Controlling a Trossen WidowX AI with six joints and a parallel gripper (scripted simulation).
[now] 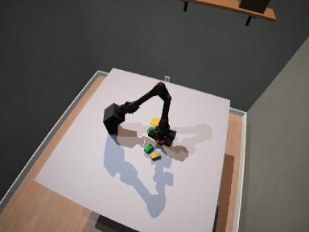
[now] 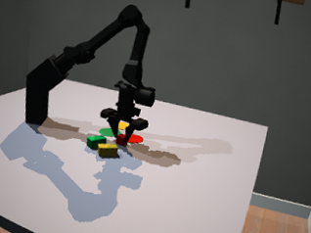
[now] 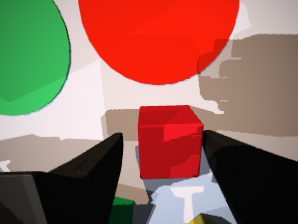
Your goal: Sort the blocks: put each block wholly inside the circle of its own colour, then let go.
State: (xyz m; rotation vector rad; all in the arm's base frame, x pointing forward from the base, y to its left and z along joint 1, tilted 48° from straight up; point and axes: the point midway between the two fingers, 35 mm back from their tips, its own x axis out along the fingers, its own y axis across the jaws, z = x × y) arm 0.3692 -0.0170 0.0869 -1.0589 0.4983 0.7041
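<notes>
My gripper is now 8 cm to the right of the red circle and 5 cm above it. The rest, counted from my hand: green block 5 cm behind, 9 cm to the right, 3 cm below; red block 3 cm below; yellow block 2 cm ahead, 12 cm to the right, 3 cm below.
</notes>
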